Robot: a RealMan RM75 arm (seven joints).
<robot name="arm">
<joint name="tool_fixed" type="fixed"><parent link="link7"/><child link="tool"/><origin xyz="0 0 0"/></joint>
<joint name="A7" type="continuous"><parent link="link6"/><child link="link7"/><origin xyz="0 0 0.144"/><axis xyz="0 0 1"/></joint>
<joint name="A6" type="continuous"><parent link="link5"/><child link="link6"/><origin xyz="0 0 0"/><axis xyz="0 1 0"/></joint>
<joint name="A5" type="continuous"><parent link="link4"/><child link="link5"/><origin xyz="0 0 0.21"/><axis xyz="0 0 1"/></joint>
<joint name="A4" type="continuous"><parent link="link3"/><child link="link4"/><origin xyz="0 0 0"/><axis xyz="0 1 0"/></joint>
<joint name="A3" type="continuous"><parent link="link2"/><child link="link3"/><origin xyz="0 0 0.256"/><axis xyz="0 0 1"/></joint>
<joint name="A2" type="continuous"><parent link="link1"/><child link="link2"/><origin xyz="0 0 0"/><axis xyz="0 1 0"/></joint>
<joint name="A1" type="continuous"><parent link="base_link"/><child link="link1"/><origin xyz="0 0 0.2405"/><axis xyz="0 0 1"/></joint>
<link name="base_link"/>
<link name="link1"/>
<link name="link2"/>
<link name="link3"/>
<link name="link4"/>
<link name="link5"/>
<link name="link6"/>
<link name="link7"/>
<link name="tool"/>
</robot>
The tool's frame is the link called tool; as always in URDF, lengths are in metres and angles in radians. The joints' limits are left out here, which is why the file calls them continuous.
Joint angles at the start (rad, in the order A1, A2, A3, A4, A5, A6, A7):
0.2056, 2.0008, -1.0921, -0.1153, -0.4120, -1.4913, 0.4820
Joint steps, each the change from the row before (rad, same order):
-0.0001, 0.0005, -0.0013, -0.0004, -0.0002, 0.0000, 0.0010
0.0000, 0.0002, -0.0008, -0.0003, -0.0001, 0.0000, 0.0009
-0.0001, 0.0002, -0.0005, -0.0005, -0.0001, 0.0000, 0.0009
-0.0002, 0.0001, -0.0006, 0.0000, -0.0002, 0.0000, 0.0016
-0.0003, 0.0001, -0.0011, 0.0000, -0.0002, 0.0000, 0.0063
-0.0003, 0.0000, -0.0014, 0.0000, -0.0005, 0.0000, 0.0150
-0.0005, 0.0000, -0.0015, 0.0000, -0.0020, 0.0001, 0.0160
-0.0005, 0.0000, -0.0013, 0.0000, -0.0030, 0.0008, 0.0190
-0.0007, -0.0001, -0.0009, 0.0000, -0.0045, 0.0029, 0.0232
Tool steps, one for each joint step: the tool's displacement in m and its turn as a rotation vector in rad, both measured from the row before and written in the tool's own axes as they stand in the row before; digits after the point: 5 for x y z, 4 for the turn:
0.00015, 0.00041, 0.00003, -0.0014, 0.0004, 0.0014
0.00005, 0.00021, 0.00006, -0.0009, 0.0001, 0.0010
0.00001, 0.00015, 0.00005, -0.0007, -0.0001, 0.0009
0.00009, 0.00013, -0.00008, -0.0006, 0.0005, 0.0017
0.00014, 0.00019, -0.00012, -0.0009, 0.0008, 0.0064
0.00016, 0.00023, -0.00011, -0.0015, 0.0010, 0.0150
0.00030, 0.00039, -0.00020, -0.0026, 0.0021, 0.0158
0.00045, 0.00043, -0.00020, -0.0029, 0.0031, 0.0188
0.00079, 0.00033, -0.00029, -0.0025, 0.0057, 0.0227

